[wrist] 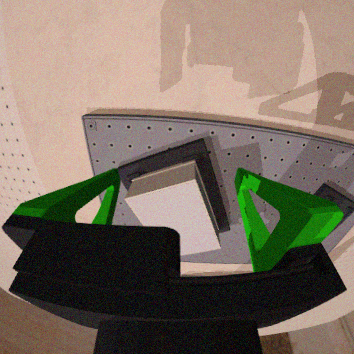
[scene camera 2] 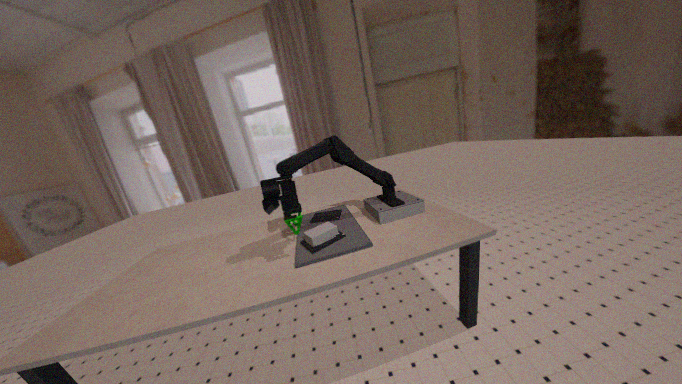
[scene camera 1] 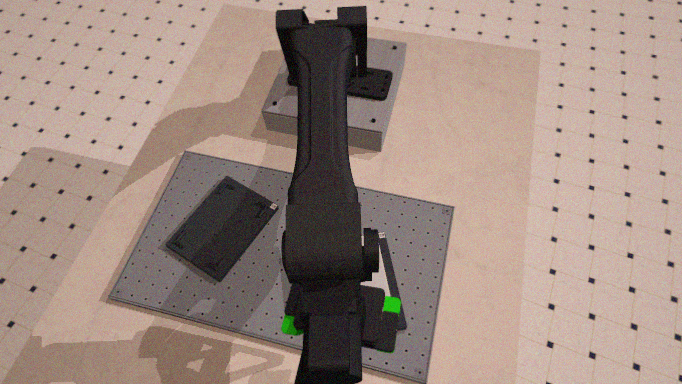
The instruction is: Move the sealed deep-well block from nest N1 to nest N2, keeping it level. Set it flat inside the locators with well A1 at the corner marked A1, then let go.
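Frame: origin at the arm's base, x ahead, y left, z up, level; metres.
Where they show: gripper, fingertip midpoint: (wrist: pixel 176 174) (scene camera 2: pixel 297 230); arm's base, origin of the base link: (scene camera 2: pixel 389 200).
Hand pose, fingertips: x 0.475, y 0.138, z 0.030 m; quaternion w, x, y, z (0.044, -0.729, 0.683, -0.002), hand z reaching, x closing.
Each offset is from my fingertips to the centre of the thing. "spot": to the spot under its first point. Level surfaces: height alone.
The pale deep-well block {dx -0.094, dy -0.006, dz -0.046 m} (scene camera 1: pixel 381 274) (scene camera 2: pixel 321 234) (wrist: pixel 172 215) sits on the dark nest {dx -0.094, dy -0.005, dz -0.070 m} (scene camera 1: pixel 393 272) (scene camera 2: pixel 317 249) (wrist: pixel 162 154), taken as N1; whether it is fully flat I cannot tell. My gripper (scene camera 1: pixel 342 315) (scene camera 2: pixel 294 224) (wrist: pixel 176 174) is open, with green fingers wide apart. It hangs above the block's level, and nothing is held. The other nest {dx -0.138, dy -0.261, dz -0.070 m} (scene camera 1: pixel 220 227) (scene camera 2: pixel 326 216), taken as N2, is empty and has a small white tag {spot: dx -0.192, dy -0.186, dz -0.067 m} (scene camera 1: pixel 273 206) at one corner. The arm hides most of the block in scene camera 1; the block's well A1 cannot be made out.
Both nests stand on a grey perforated plate {dx -0.125, dy -0.137, dz -0.085 m} (scene camera 1: pixel 425 250) (scene camera 2: pixel 357 239) (wrist: pixel 150 130) on the table {dz -0.092 m} (scene camera 2: pixel 200 280). The arm's grey base block (scene camera 1: pixel 325 125) (scene camera 2: pixel 400 212) stands behind the plate. The arm reaches over the plate between the nests.
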